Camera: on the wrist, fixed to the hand. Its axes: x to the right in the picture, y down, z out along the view.
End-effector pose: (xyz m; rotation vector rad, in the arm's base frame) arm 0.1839 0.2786 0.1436 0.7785 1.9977 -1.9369
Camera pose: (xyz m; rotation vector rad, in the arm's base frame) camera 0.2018 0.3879 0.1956 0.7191 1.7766 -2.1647
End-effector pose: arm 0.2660 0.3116 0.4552 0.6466 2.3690 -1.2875
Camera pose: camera 0.2509 0.3869 0.5505 0.6262 2.1916 -1.5423
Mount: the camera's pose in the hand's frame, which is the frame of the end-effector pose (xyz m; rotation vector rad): -0.0204 -0.0374 -0.1147 0.2039 -0.0870 -0.0082
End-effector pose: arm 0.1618 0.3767 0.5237 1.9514 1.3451 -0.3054
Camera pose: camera 0.0968 0.4473 0.5996 2.0734 1.3087 -0.5438
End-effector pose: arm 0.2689 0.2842 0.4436 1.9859 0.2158 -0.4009
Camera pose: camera 0.2589 0.4043 0.4649 2.1621 0.1322 -0.5311
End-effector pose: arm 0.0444 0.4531 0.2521 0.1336 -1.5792 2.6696
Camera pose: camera 0.0612 0.5719 0.2279 -0.2633 1.3113 -2.8326
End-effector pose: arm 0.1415 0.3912 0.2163 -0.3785 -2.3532 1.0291
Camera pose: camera 0.2229 0.4247 0.3013 -0.2510 -2.2949 1.2913
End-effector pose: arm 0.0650 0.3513 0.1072 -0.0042 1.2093 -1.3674
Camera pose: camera -0.0307 0.4260 0.0919 0.0746 0.9947 -1.4775
